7 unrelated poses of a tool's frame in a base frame.
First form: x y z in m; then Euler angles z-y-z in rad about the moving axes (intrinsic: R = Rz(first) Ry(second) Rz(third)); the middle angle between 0 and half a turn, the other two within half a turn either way.
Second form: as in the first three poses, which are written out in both.
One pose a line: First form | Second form
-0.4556, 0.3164, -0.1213, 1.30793, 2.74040, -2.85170 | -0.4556, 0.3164, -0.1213, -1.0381, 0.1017, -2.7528
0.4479, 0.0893, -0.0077, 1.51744, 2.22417, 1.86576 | 0.4479, 0.0893, -0.0077, -2.8142, 0.0424, -2.2249
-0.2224, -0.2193, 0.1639, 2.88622, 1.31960, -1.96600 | -0.2224, -0.2193, 0.1639, 0.3657, -1.2145, -0.7775
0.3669, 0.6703, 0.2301, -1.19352, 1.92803, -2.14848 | 0.3669, 0.6703, 0.2301, 2.4262, 0.3524, 1.9526
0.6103, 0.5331, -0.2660, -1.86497, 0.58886, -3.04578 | 0.6103, 0.5331, -0.2660, 1.4198, -0.1617, 0.5688
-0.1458, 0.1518, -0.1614, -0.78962, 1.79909, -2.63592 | -0.1458, 0.1518, -0.1614, 1.8557, 0.7558, 1.8870
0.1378, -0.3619, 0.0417, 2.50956, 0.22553, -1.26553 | 0.1378, -0.3619, 0.0417, 1.2318, -0.1814, -0.1347
